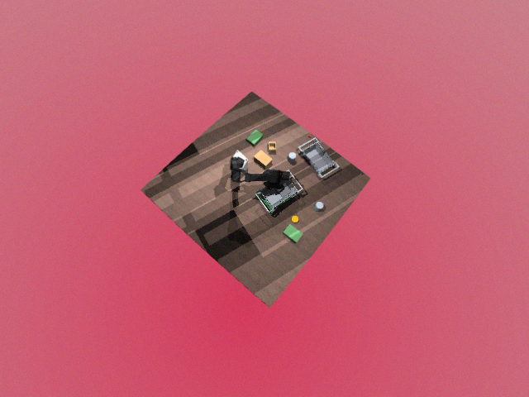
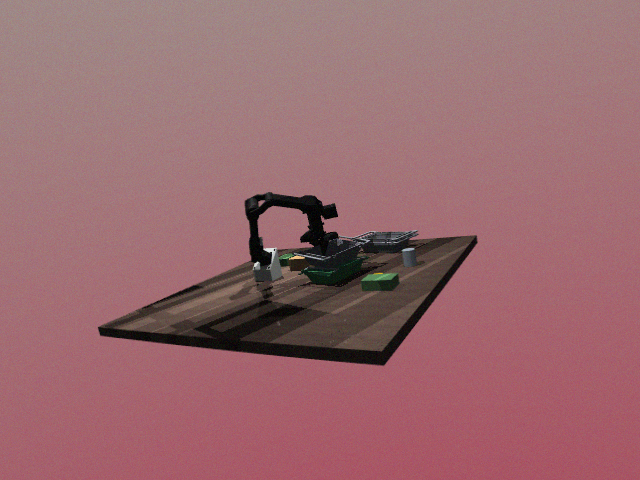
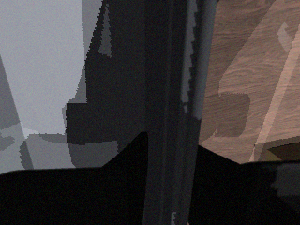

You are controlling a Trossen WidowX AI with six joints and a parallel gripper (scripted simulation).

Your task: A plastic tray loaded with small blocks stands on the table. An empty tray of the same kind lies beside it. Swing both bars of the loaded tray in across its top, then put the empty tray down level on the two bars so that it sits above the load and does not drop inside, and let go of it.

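The grey tray is 70 mm ahead of my gripper tip, 20 mm to the right of it and 20 mm above it. The rest, counted from my gripper tip: brown crate 300 mm to the left, 210 mm behind, 80 mm below; then yellow disc 270 mm ahead, 80 mm to the right, 80 mm below.
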